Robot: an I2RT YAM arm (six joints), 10 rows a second.
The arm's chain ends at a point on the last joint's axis. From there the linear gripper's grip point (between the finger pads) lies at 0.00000 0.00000 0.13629 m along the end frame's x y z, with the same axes.
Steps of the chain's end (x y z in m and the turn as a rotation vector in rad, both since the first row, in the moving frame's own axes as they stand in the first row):
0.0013, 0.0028, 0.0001, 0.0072, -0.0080, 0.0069
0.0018, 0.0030, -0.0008, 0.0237, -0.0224, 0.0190
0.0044, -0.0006, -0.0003, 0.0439, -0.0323, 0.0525
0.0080, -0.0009, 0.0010, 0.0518, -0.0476, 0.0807
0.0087, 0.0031, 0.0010, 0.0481, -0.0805, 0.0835
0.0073, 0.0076, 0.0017, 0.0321, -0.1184, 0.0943
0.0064, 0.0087, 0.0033, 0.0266, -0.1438, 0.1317
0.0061, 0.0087, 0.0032, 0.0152, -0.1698, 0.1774
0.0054, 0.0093, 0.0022, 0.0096, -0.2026, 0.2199
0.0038, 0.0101, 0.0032, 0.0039, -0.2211, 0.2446
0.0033, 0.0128, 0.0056, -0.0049, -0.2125, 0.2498
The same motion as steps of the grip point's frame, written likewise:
0.0002, 0.0018, 0.0001, 0.0072, -0.0080, 0.0069
-0.0012, -0.0003, -0.0009, 0.0237, -0.0224, 0.0190
0.0002, -0.0067, -0.0005, 0.0439, -0.0323, 0.0525
0.0018, -0.0082, 0.0007, 0.0518, -0.0476, 0.0807
-0.0020, -0.0039, 0.0004, 0.0481, -0.0805, 0.0835
-0.0086, 0.0025, 0.0007, 0.0321, -0.1184, 0.0943
-0.0128, 0.0038, 0.0018, 0.0266, -0.1438, 0.1317
-0.0166, 0.0046, 0.0012, 0.0152, -0.1698, 0.1774
-0.0217, 0.0050, -0.0006, 0.0096, -0.2026, 0.2199
-0.0257, 0.0059, -0.0001, 0.0039, -0.2211, 0.2446
-0.0252, 0.0099, 0.0025, -0.0049, -0.2125, 0.2498

